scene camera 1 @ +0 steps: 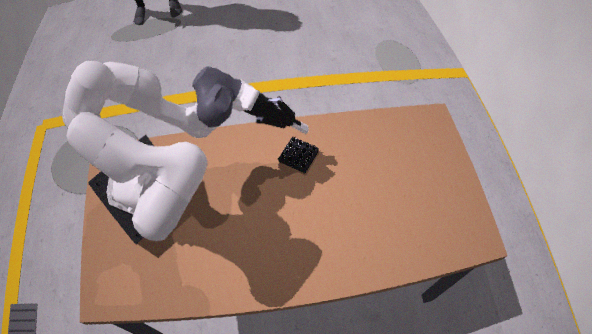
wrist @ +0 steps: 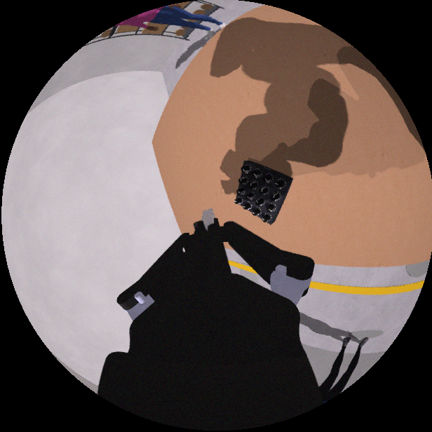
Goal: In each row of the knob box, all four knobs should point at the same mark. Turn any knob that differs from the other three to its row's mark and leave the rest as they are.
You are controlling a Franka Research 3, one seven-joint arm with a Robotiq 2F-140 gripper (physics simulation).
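The black knob box [scene camera 1: 298, 155] [wrist: 264, 192] sits on the table, with four rows of four black knobs on its top. The marks and the directions of the knobs are too small to tell in both views. My gripper [scene camera 1: 303, 128] [wrist: 209, 216] is shut, with its light grey fingertips together and nothing between them. It is tilted and hangs above the table, apart from the box. In scene camera 1 it shows just beyond the box's far edge; in the wrist view its tips are left of and below the box.
The brown table [scene camera 1: 400, 200] [wrist: 325, 230] bears the arm's black base plate [scene camera 1: 116, 210] at its left side. The arm's shadow falls across the table and beside the box. Yellow floor lines [scene camera 1: 350, 79] [wrist: 370, 290] run past the table. A person's legs [scene camera 1: 139, 12] show beyond it.
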